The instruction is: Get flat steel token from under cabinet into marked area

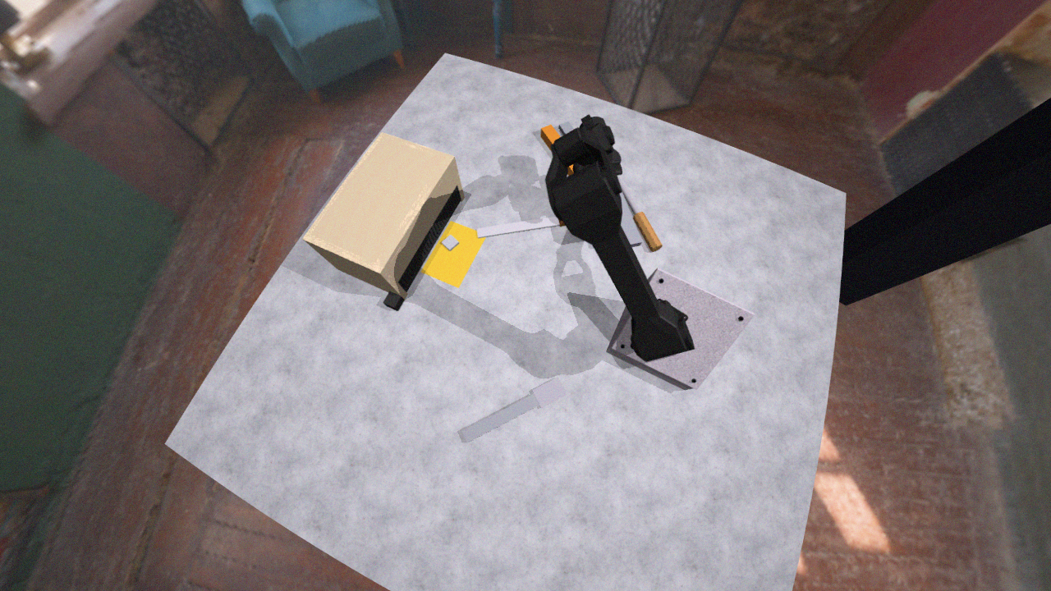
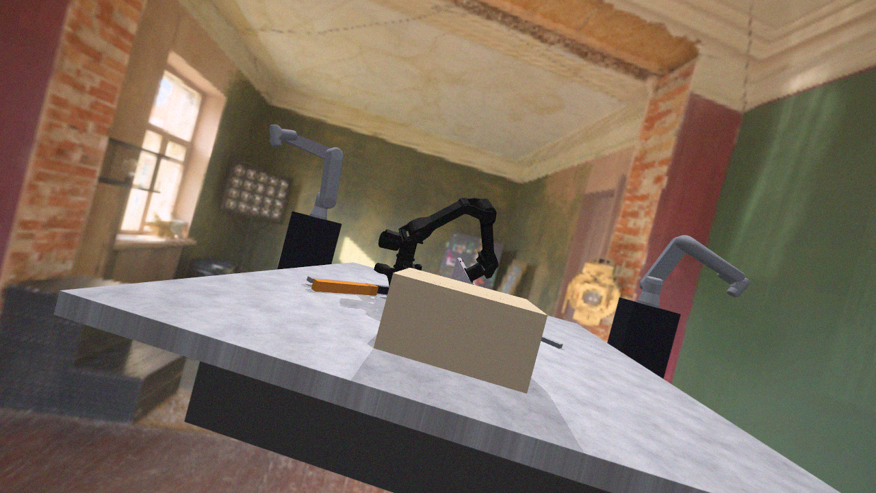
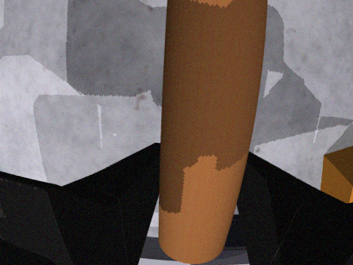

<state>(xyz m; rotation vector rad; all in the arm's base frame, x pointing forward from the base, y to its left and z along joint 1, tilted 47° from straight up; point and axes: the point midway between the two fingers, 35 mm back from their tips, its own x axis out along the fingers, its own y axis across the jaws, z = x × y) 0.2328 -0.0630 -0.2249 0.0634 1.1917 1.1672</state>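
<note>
Right now my gripper tip is 30 mm short of the black-handled tool and 100 mm to the left of it. The rest, counted from my gripper tip: flat grey token: 250 mm ahead, 240 mm to the left, 10 mm below; then grey bar: 70 mm behind, 40 mm to the right; then orange bar: 130 mm ahead, 120 mm to the right, 10 mm above.
</note>
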